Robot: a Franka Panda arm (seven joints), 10 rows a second.
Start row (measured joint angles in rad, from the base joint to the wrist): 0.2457 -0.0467 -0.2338 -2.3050 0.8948 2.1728 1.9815
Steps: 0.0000 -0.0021 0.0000 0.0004 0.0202 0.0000 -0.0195; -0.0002 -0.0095 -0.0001 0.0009 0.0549 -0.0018 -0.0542; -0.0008 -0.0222 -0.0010 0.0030 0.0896 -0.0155 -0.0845; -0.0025 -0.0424 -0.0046 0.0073 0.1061 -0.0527 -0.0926; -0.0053 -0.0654 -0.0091 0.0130 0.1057 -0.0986 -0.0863; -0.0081 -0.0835 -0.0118 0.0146 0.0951 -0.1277 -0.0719; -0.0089 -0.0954 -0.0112 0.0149 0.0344 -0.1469 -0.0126; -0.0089 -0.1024 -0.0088 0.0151 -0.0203 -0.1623 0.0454; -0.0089 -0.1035 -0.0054 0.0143 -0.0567 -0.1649 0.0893; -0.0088 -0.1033 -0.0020 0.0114 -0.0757 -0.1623 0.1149; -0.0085 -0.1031 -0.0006 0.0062 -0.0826 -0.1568 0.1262; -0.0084 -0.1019 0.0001 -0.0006 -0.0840 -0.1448 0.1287
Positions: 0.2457 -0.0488 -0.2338 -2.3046 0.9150 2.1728 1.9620; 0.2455 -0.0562 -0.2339 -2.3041 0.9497 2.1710 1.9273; 0.2449 -0.0689 -0.2348 -2.3020 0.9844 2.1573 1.8970; 0.2432 -0.0891 -0.2384 -2.2977 1.0009 2.1201 1.8889; 0.2404 -0.1121 -0.2429 -2.2920 1.0005 2.0742 1.8952; 0.2376 -0.1302 -0.2456 -2.2904 0.9899 2.0451 1.9096; 0.2368 -0.1421 -0.2450 -2.2901 0.9292 2.0259 1.9689; 0.2368 -0.1491 -0.2426 -2.2899 0.8745 2.0105 2.0269; 0.2368 -0.1502 -0.2392 -2.2907 0.8381 2.0079 2.0708; 0.2369 -0.1500 -0.2358 -2.2936 0.8191 2.0105 2.0964; 0.2372 -0.1498 -0.2344 -2.2988 0.8122 2.0160 2.1077; 0.2373 -0.1486 -0.2337 -2.3056 0.8108 2.0280 2.1102
